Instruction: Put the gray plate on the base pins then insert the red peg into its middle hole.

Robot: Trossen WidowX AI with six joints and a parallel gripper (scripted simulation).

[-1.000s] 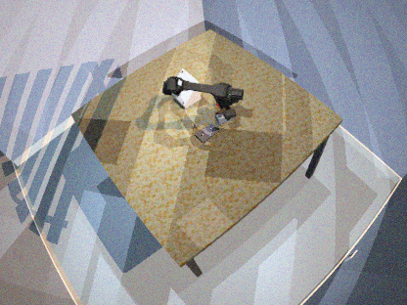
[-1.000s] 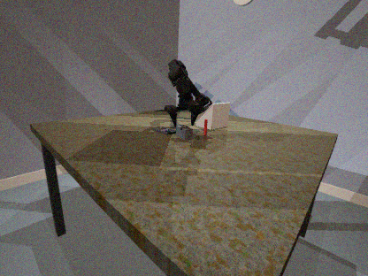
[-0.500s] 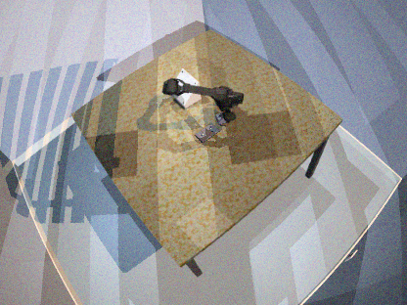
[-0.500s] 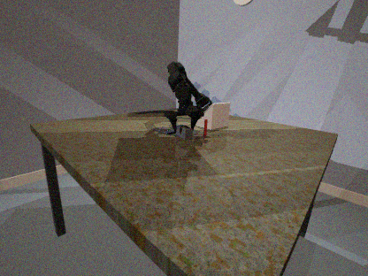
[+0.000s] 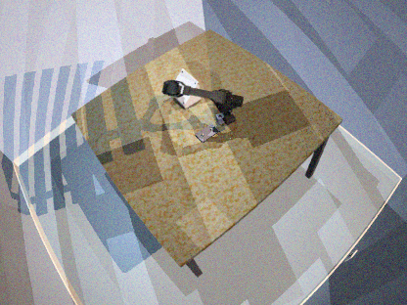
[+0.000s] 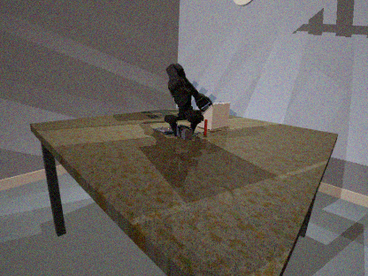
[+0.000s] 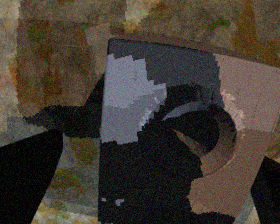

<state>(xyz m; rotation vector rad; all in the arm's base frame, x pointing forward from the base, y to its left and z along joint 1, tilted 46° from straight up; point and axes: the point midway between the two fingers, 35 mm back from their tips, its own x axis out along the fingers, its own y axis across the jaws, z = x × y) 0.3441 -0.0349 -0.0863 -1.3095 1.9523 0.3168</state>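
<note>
Now: the red peg 110 mm behind my gripper tip, 60 mm to the left of it and 30 mm above it. Round my gripper tip: gray plate (30 mm above).
</note>
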